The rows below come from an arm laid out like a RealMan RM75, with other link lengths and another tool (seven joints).
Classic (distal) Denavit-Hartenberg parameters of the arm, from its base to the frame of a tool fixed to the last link. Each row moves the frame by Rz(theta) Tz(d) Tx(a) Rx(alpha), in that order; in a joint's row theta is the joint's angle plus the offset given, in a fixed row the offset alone. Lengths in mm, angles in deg.
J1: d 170.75  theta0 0  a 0  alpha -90
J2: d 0  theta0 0  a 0  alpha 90
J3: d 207.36  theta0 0  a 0  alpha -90
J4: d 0  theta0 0  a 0  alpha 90
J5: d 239.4  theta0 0  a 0  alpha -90
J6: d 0  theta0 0  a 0  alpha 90
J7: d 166.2  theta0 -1.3  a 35.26  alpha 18
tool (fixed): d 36.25  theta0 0  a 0  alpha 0
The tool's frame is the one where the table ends.
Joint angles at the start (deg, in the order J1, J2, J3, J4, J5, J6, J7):
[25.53 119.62 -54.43 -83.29 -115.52 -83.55 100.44]
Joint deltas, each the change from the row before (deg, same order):
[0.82 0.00 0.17 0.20 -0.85 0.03 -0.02]
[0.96 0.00 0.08 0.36 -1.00 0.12 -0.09]
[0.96 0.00 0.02 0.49 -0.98 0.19 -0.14]
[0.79 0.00 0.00 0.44 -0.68 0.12 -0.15]
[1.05 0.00 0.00 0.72 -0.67 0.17 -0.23]
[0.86 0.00 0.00 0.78 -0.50 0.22 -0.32]
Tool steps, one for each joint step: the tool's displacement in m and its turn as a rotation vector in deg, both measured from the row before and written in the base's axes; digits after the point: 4 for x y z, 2 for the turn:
[-0.0017 0.0024 0.0001 0.05 -0.63 0.23]
[-0.0018 0.0029 -0.0007 -0.01 -0.78 0.28]
[-0.0016 0.0030 -0.0012 -0.06 -0.76 0.26]
[-0.0017 0.0023 -0.0013 -0.11 -0.54 0.29]
[-0.0027 0.0029 -0.0022 -0.23 -0.48 0.42]
[-0.0017 0.0025 -0.0023 -0.21 -0.36 0.34]

